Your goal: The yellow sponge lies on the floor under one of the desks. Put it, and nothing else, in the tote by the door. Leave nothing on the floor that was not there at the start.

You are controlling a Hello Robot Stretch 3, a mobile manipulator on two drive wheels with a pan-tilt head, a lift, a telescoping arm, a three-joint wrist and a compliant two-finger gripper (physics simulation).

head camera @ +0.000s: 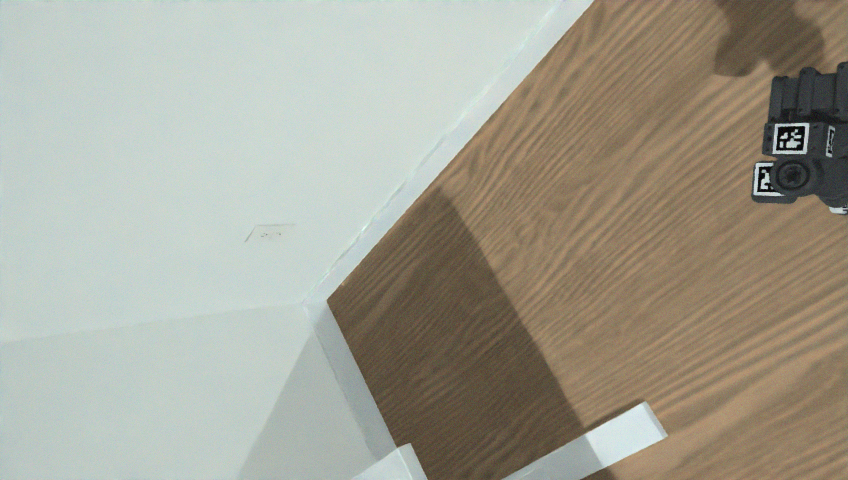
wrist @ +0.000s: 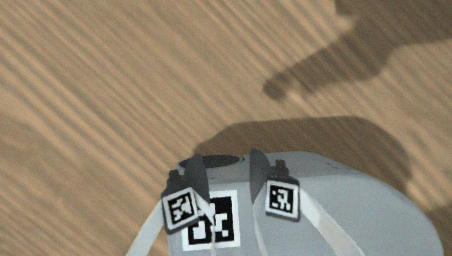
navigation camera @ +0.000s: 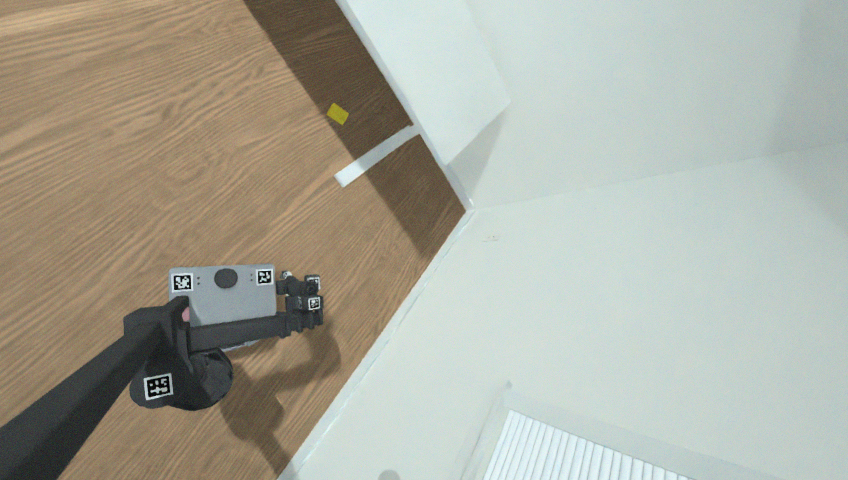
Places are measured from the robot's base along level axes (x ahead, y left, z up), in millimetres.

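Pixels of known places: robot's base, origin of the base link: [navigation camera: 225, 277].
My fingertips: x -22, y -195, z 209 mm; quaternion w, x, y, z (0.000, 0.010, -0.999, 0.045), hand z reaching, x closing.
Ahead of a thing's pixels: the offset from my fingertips to its top centre. "spot": to the spot under its first point. Level surfaces: height alone.
The yellow sponge @(dx +889, dy -303, dz -164 mm) [navigation camera: 337, 113] lies on the floor in the navigation view, at the edge of the shadow along the white desk @(dz +511 mm) [navigation camera: 437, 77], beyond the desk's foot bar [navigation camera: 376, 155] [head camera: 624, 435] as seen from the robot. My gripper [wrist: 227, 169] is open and empty, folded back beside the robot's grey base [wrist: 320, 210] [navigation camera: 235, 303]. It is well away from the sponge. In the head view the wrist shows at the right edge, and the fingertips are out of frame. The sponge does not show in the head or wrist view. The tote does not show in these views.
A white wall [head camera: 208, 148] [navigation camera: 595, 285] with a pale skirting board [navigation camera: 380, 342] [head camera: 440, 154] runs close beside the arm and meets another wall in a corner near the desk. A window with blinds @(spot: dx -469, dy -464, dz +831 mm) [navigation camera: 565, 449] is at the lower right of the navigation view.
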